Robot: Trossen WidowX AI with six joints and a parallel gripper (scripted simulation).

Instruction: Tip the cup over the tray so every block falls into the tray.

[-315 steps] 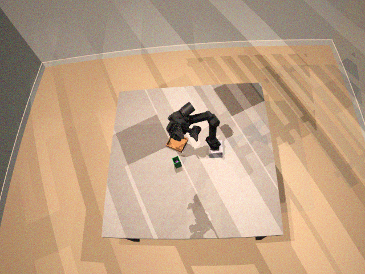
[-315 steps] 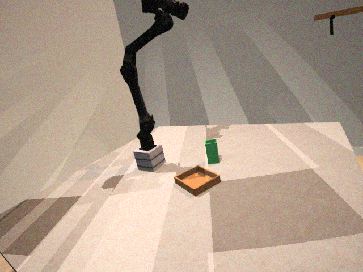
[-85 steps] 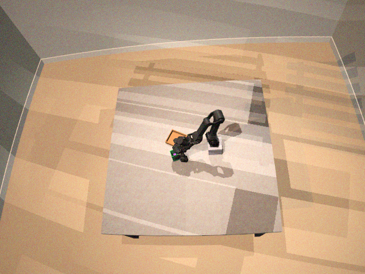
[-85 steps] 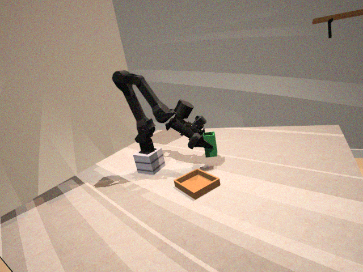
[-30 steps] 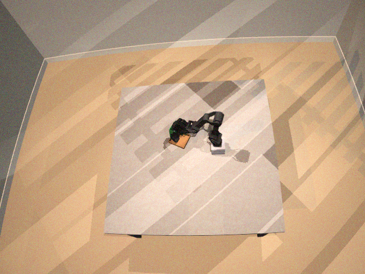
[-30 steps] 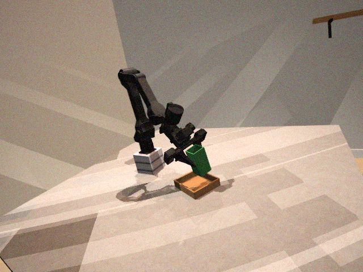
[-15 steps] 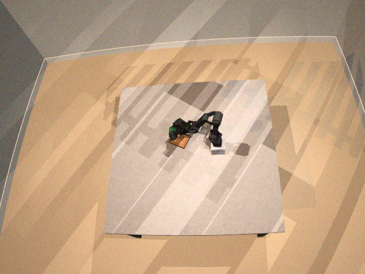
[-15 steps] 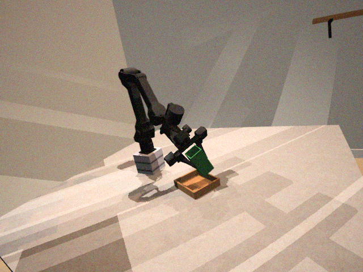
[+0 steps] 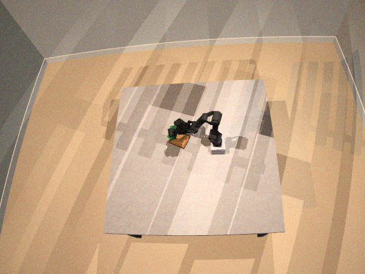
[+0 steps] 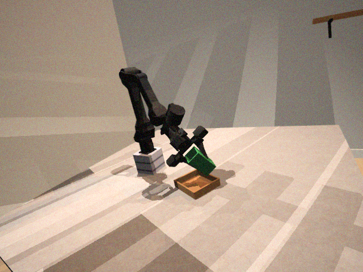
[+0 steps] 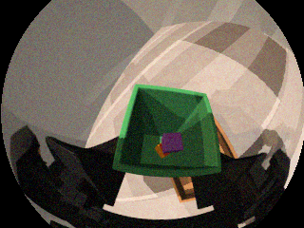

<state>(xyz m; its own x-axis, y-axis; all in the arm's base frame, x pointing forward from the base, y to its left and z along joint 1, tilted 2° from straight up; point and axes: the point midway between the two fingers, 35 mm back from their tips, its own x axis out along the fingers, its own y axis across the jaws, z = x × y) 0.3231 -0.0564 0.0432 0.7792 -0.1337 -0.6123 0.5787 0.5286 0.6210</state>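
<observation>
Right now my gripper tip is 2 cm above the red block, 1 cm to the right of it and 1 cm past it. The rest, counted from my gripper tip: orange block: 3 cm below, 2 cm to the left, 1 cm behind; green cup: 2 cm to the left, 1 cm below; purple block: 1 cm behind.
</observation>
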